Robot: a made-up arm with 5 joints.
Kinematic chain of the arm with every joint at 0, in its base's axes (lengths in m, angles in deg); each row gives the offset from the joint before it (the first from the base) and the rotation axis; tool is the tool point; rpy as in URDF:
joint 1: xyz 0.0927 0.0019 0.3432 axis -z
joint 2: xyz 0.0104 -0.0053 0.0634 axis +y
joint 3: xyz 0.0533 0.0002 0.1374 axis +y
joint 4: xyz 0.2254 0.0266 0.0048 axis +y
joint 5: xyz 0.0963 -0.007 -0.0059 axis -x
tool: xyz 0.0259 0.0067 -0.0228 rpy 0 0 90
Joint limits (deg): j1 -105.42..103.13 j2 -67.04..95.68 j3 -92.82..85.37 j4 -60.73..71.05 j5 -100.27..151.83
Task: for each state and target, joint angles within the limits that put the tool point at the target. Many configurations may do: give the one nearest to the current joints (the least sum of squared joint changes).
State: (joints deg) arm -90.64 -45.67 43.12 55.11 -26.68
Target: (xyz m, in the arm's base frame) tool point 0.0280 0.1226 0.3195
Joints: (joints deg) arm -105.22 -35.89 66.49 65.47 -26.76
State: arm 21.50 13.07 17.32 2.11 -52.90
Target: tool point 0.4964 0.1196 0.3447
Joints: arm -11.22 23.18 5.17 -3.21 -54.18
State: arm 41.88 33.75 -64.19 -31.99 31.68
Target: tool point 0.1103 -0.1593 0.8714
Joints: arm 85.86 9.02 -77.96 -33.54 37.56
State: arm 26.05 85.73 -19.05 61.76 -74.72
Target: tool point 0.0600 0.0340 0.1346
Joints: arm -11.38 89.68 14.67 71.05 -63.89
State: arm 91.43 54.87 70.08 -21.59 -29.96
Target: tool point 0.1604 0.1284 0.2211
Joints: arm 103.13 70.40 82.45 -16.09 -56.37
